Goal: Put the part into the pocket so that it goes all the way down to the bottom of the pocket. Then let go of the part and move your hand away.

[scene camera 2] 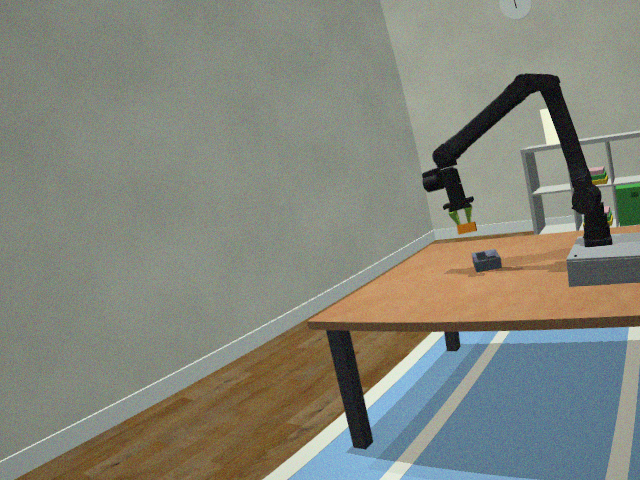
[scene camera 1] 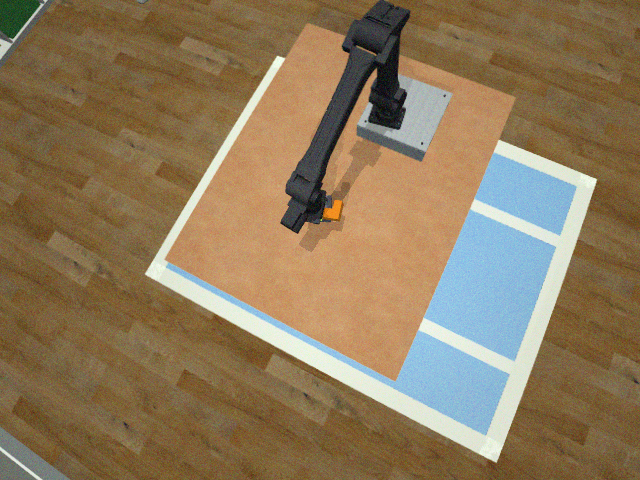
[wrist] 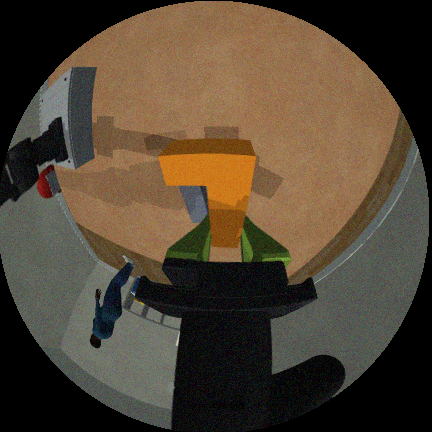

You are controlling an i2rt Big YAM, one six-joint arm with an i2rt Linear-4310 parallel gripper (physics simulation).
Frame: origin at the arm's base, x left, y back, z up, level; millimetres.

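Seen in the pictures: gripper, fingertip midpoint: (scene camera 1: 316, 212) (wrist: 225, 216); arm's base at its link origin: (scene camera 2: 597, 241) (scene camera 1: 386, 116) (wrist: 58, 139).
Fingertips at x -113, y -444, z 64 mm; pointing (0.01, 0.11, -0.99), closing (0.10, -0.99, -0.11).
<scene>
Offsets run from my fingertips to a thing's top centre. Level surfaces: height alone.
The orange L-shaped part @(dx +22, dy +16, dz +37 mm) (scene camera 1: 334, 210) (scene camera 2: 466, 227) (wrist: 215, 172) is held in the air, well above the table. My gripper (scene camera 2: 463, 222) (wrist: 225, 216) is shut on it, with a green finger on each side of the part's long leg. The short leg points left in the wrist view. The blue-grey pocket block @(dx -44, dy +45, dz -103 mm) (scene camera 2: 486, 264) (wrist: 194, 202) sits on the table, lower than the part and apart from it. A dark recess shows in its top in the scene camera 2 view. The part hides most of the block in the wrist view, so the pocket's outline is hidden there.
The arm's grey base plate (scene camera 1: 431, 111) (scene camera 2: 602, 271) (wrist: 82, 115) stands on the brown table @(dz -139 mm) (scene camera 1: 351, 289) (scene camera 2: 413, 299) (wrist: 300, 75). A shelf unit (scene camera 2: 531, 191) stands behind the table. A person (wrist: 106, 317) shows at the lower left in the wrist view.
</scene>
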